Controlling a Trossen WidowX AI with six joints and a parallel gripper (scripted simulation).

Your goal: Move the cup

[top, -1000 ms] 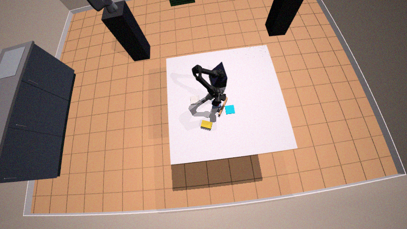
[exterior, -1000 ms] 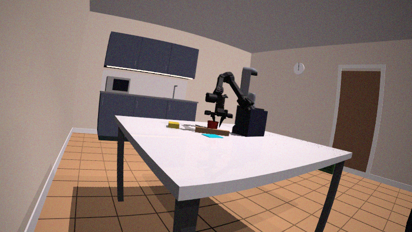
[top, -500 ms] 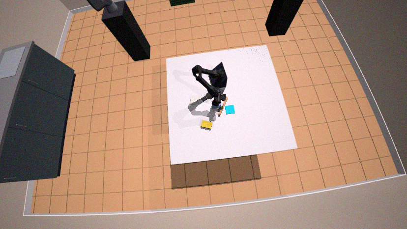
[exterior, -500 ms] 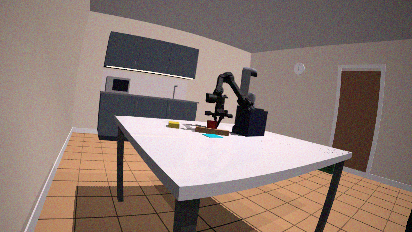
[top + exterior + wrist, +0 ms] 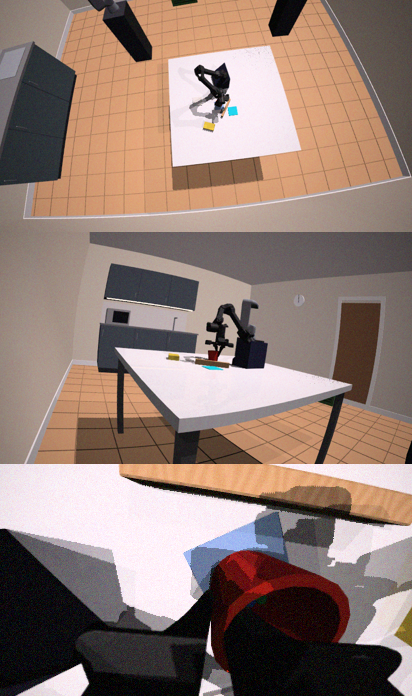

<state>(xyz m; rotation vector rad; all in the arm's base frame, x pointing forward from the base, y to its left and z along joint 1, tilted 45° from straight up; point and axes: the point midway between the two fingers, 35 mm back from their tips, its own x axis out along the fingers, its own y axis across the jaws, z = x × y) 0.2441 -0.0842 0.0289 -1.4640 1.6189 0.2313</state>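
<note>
Now: the cyan pad 11 cm ahead of my gripper tip, 12 cm to the left of it and 6 cm below it. Round my gripper tip: red cup 3 cm ahead, 2 cm to the right; then wooden bar 7 cm ahead, 5 cm to the left, 5 cm below; then pale blue pad 3 cm ahead, 2 cm to the right, 6 cm below.
</note>
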